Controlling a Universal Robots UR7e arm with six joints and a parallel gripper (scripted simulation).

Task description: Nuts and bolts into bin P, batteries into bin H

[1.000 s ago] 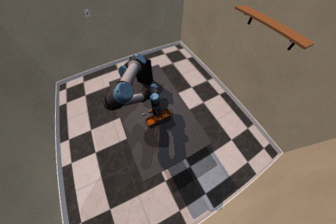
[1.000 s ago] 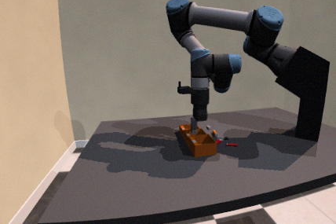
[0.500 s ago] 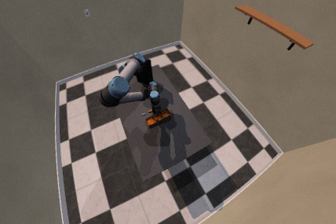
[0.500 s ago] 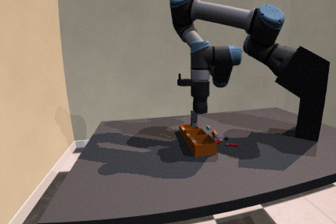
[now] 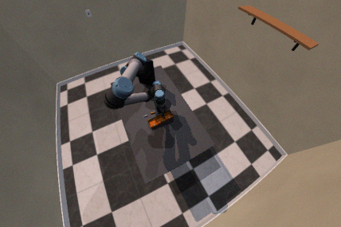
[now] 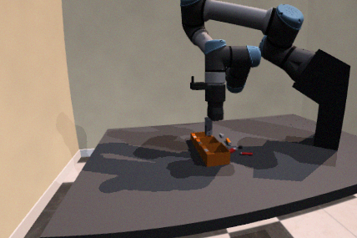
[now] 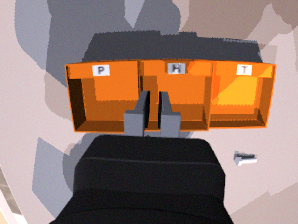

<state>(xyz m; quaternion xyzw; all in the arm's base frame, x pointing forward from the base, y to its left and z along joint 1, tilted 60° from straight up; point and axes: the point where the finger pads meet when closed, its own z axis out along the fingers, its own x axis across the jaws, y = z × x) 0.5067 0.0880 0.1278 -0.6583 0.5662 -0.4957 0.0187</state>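
The orange battery lies 12 cm behind my hand, 5 cm to the right of it and 9 cm below it. Round my hand: red battery 13 cm behind, 8 cm to the left, 9 cm below; then orange three-compartment bin 1 cm behind, 2 cm to the right, 7 cm below; then dark nut 14 cm behind, 2 cm to the left, 9 cm below.
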